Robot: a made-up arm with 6 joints. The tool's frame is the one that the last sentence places.
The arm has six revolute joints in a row. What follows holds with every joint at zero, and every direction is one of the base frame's.
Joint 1 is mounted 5.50 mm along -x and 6.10 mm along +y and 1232.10 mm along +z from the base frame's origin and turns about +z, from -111.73 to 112.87 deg.
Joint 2 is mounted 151.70 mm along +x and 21.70 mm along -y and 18.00 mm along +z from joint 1 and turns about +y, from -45.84 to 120.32 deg.
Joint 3 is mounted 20.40 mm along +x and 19.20 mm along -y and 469.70 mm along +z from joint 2 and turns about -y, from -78.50 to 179.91 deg.
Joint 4 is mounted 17.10 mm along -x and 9.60 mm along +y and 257.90 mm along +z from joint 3 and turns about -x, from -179.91 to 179.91 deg.
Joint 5 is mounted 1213.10 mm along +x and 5.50 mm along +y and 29.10 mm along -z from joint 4 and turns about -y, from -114.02 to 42.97 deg.
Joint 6 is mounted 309.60 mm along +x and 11.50 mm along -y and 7.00 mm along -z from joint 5 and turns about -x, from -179.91 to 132.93 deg.
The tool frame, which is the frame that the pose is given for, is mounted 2.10 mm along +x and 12.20 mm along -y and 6.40 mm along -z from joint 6; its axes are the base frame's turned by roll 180.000, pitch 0.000 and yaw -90.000 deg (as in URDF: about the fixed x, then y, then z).
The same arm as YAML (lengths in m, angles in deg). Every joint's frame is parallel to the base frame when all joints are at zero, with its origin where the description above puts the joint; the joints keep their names.
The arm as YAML. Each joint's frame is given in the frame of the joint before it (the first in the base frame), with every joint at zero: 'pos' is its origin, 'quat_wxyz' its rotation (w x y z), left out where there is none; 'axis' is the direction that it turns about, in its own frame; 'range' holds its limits. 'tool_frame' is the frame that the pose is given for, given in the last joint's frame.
length_unit: m
angle_unit: deg
joints:
  - joint: joint 1
    pos: [-0.0055, 0.0061, 1.2321]
    axis: [0.0, 0.0, 1.0]
    range: [-111.73, 112.87]
  - joint: joint 2
    pos: [0.1517, -0.0217, 0.018]
    axis: [0.0, 1.0, 0.0]
    range: [-45.84, 120.32]
  - joint: joint 3
    pos: [0.0204, -0.0192, 0.4697]
    axis: [0.0, -1.0, 0.0]
    range: [-78.5, 179.91]
  - joint: joint 4
    pos: [-0.0171, 0.0096, 0.2579]
    axis: [-1.0, 0.0, 0.0]
    range: [-179.91, 179.91]
  - joint: joint 5
    pos: [1.2131, 0.0055, -0.0291]
    axis: [0.0, -1.0, 0.0]
    range: [-114.02, 42.97]
  - joint: joint 6
    pos: [0.3096, -0.0115, -0.007]
    axis: [-1.0, 0.0, 0.0]
    range: [-179.91, 132.93]
tool_frame:
  pos: [0.0021, -0.0122, -0.0064]
  quat_wxyz: [0.0, 0.707107, -0.707107, 0.0]

